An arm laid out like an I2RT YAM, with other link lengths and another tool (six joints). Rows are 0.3 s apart.
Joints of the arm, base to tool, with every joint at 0 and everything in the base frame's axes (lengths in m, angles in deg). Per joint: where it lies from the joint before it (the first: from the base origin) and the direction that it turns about. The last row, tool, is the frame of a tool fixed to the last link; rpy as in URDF.
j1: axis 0 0 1 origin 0 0 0.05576
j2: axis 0 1 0 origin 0.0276 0.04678 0.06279
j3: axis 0 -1 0 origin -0.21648 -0.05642 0
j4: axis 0 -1 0 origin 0.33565 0.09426 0.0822
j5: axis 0 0 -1 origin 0.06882 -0.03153 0.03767
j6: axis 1 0 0 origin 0.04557 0 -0.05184
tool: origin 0.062 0.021 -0.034 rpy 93.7 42.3 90
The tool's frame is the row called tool.
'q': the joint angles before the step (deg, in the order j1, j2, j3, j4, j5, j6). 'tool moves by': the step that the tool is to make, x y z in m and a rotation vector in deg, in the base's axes. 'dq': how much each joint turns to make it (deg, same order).
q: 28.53, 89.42, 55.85, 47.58, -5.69, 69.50
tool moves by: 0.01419, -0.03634, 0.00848, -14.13, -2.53, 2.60
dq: -6.68, -4.95, 1.60, -12.76, -11.75, -12.10
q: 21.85, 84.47, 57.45, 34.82, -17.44, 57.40
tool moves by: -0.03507, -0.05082, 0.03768, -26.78, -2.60, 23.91
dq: -8.49, -4.15, 15.56, -45.48, -30.85, -34.54
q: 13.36, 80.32, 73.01, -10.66, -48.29, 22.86
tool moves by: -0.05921, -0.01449, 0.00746, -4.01, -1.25, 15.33
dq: -0.62, -4.73, 0.84, -20.39, -12.76, -18.38
